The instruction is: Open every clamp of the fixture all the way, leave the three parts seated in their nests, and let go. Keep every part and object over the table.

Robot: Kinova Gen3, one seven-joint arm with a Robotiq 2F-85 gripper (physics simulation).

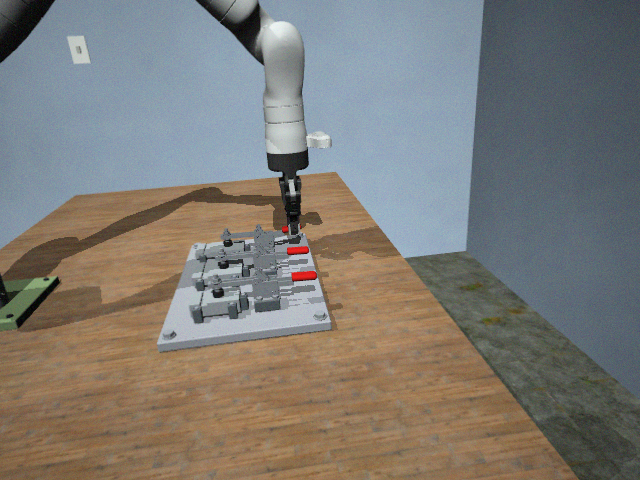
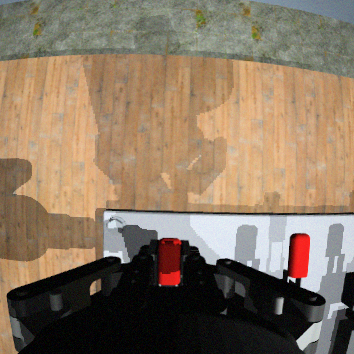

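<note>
The fixture's pale grey base plate lies on the table. It bears three grey toggle clamps with red handles. The near handle and the middle handle lie roughly level, their clamp arms reaching over the parts. The far handle is between the fingertips of my gripper, which is shut on it. The near part, middle part and far part are light grey blocks in their nests. The fingers partly hide the far handle; whether the far pad touches its part is unclear.
A green plate with a dark post stands at the left on the wooden table. The table's right edge drops to a grey-green floor. The fixture's bolt heads stand at its corners.
</note>
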